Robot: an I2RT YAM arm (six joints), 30 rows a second.
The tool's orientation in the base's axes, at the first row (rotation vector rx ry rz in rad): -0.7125, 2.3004, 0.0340
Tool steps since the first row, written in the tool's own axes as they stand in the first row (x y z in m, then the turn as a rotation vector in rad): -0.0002, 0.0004, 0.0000, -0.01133, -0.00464, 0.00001; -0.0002, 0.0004, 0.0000, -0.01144, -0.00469, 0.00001; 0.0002, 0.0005, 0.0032, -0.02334, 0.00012, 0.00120; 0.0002, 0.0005, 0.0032, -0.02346, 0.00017, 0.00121; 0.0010, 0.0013, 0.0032, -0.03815, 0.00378, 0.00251; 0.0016, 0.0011, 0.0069, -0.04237, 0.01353, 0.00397; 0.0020, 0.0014, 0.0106, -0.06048, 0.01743, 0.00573; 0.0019, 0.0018, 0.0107, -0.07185, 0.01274, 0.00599; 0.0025, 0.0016, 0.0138, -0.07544, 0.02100, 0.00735; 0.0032, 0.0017, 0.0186, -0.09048, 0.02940, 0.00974
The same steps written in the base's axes. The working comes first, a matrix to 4 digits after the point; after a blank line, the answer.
The tool's axes in the first row as the columns of a matrix, in the base's axes (used below as rounded here):
-0.5905, -0.5020, 0.6319
-0.4831, 0.8471, 0.2215
-0.6465, -0.1745, -0.7427

-0.0001, 0.0004, 0.0001, 0.00903, 0.00155, 0.00813; -0.0001, 0.0004, 0.0001, 0.00912, 0.00156, 0.00821; 0.0017, 0.0010, -0.0026, 0.01448, 0.01164, 0.01418; 0.0017, 0.0010, -0.0026, 0.01453, 0.01175, 0.01424; 0.0008, 0.0013, -0.0032, 0.02222, 0.02219, 0.02214; 0.0029, 0.0017, -0.0064, 0.02074, 0.03281, 0.02208; 0.0048, 0.0026, -0.0094, 0.03058, 0.04525, 0.03180; 0.0047, 0.0030, -0.0095, 0.03982, 0.04683, 0.03978; 0.0064, 0.0032, -0.0121, 0.03865, 0.05586, 0.03965; 0.0090, 0.0040, -0.0162, 0.04482, 0.07077, 0.04613
